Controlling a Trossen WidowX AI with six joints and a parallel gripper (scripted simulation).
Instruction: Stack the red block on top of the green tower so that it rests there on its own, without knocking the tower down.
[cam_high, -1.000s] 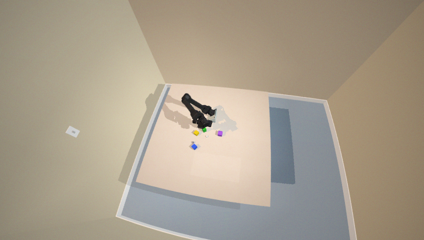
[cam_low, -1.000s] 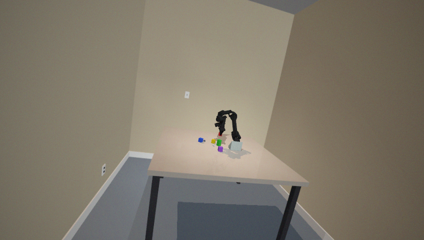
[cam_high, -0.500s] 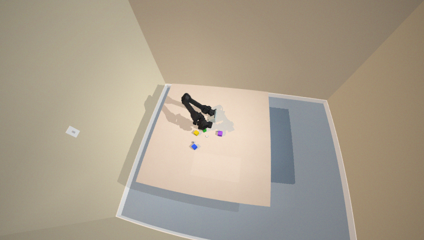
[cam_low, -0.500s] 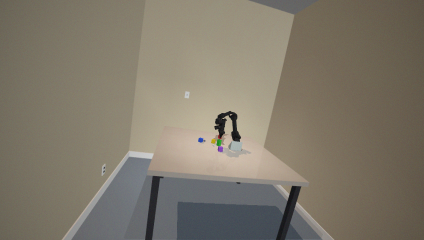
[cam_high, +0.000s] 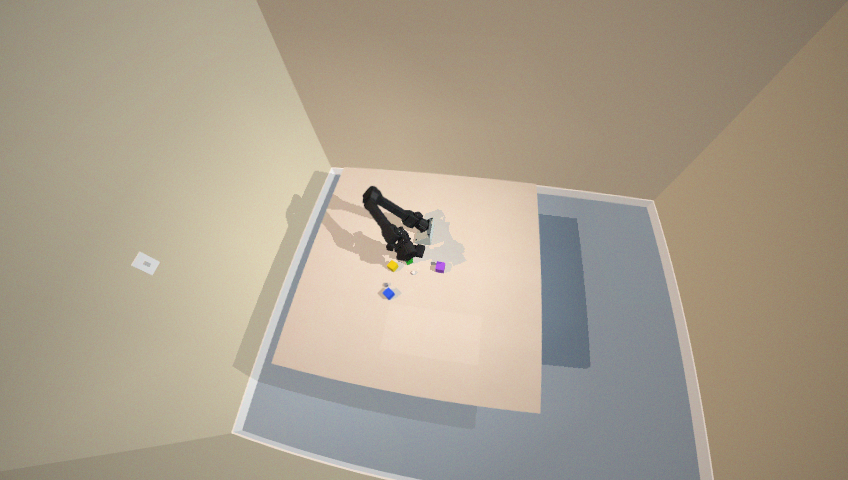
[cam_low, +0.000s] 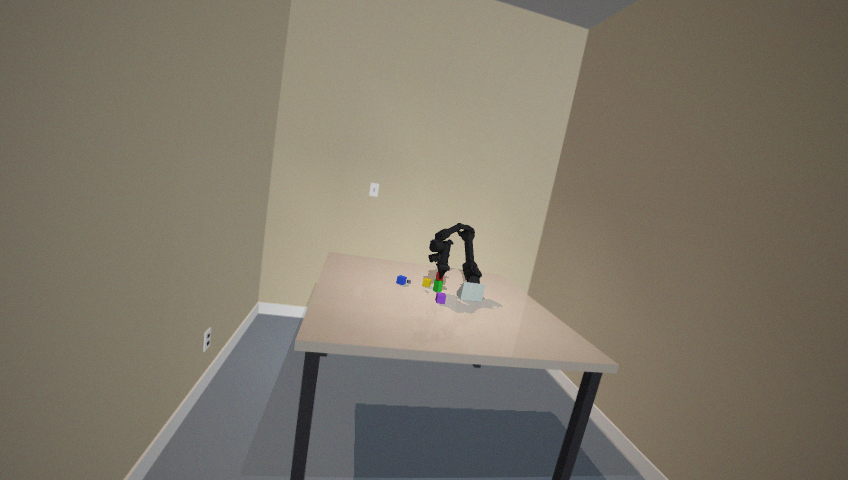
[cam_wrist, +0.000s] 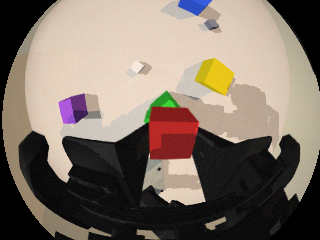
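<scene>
Right now my gripper tip is 1 cm below the red block. Also, from my gripper tip: blue block (20 cm ahead, 8 cm to the right, 6 cm below); then purple block (3 cm ahead, 17 cm to the left, 6 cm below); then yellow block (4 cm ahead, 8 cm to the right, 6 cm below).
</scene>
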